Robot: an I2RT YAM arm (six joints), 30 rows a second.
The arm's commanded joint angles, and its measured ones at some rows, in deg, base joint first. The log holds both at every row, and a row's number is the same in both.
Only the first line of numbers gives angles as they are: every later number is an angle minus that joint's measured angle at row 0.
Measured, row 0:
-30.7 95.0 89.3 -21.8 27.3 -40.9
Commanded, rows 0 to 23:
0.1 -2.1 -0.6 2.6 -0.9 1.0
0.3 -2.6 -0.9 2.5 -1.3 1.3
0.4 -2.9 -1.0 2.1 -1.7 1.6
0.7 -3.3 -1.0 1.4 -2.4 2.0
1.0 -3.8 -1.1 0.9 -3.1 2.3
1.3 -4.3 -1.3 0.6 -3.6 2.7
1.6 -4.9 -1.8 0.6 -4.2 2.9
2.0 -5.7 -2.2 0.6 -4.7 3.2
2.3 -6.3 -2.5 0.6 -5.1 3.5
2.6 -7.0 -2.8 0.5 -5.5 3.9
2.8 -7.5 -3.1 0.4 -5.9 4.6
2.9 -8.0 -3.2 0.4 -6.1 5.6
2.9 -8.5 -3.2 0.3 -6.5 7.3
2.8 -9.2 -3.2 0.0 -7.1 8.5
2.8 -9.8 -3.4 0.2 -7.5 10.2
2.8 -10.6 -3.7 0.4 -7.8 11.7
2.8 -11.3 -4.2 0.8 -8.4 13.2
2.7 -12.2 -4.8 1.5 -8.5 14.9
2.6 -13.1 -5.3 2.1 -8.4 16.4
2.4 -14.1 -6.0 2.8 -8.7 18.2
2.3 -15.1 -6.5 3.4 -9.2 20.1
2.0 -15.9 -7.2 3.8 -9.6 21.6
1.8 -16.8 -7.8 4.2 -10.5 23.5
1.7 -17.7 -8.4 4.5 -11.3 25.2
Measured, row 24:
2.0 -15.7 -7.3 -0.8 -8.9 17.4
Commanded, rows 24 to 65:
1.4 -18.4 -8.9 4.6 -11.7 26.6
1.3 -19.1 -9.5 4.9 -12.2 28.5
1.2 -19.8 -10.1 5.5 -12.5 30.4
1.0 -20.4 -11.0 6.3 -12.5 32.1
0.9 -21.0 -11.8 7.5 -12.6 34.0
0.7 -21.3 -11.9 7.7 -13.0 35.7
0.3 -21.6 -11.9 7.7 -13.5 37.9
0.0 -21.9 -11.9 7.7 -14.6 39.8
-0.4 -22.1 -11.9 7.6 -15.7 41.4
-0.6 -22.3 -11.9 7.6 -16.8 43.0
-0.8 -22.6 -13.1 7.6 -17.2 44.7
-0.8 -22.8 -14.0 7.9 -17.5 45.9
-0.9 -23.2 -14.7 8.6 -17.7 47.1
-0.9 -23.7 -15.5 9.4 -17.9 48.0
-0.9 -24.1 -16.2 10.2 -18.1 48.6
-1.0 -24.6 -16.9 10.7 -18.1 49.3
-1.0 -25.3 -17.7 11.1 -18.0 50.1
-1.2 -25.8 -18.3 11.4 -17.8 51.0
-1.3 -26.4 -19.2 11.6 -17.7 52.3
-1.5 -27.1 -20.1 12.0 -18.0 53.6
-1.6 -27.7 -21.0 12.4 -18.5 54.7
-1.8 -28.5 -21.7 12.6 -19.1 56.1
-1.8 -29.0 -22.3 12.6 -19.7 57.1
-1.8 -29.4 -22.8 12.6 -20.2 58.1
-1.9 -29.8 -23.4 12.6 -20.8 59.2
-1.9 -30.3 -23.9 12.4 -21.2 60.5
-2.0 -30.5 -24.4 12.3 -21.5 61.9
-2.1 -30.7 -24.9 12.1 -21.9 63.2
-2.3 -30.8 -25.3 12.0 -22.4 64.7
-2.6 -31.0 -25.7 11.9 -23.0 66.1
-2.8 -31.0 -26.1 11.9 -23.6 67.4
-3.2 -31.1 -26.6 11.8 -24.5 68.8
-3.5 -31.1 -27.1 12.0 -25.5 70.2
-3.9 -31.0 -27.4 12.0 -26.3 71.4
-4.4 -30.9 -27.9 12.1 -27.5 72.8
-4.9 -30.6 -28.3 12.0 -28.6 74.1
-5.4 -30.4 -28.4 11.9 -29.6 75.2
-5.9 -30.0 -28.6 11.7 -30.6 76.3
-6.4 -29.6 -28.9 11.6 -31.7 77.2
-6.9 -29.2 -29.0 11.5 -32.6 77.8
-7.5 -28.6 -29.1 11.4 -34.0 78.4
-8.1 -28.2 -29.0 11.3 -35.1 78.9
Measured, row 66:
-7.1 -29.0 -28.9 7.3 -30.3 74.4
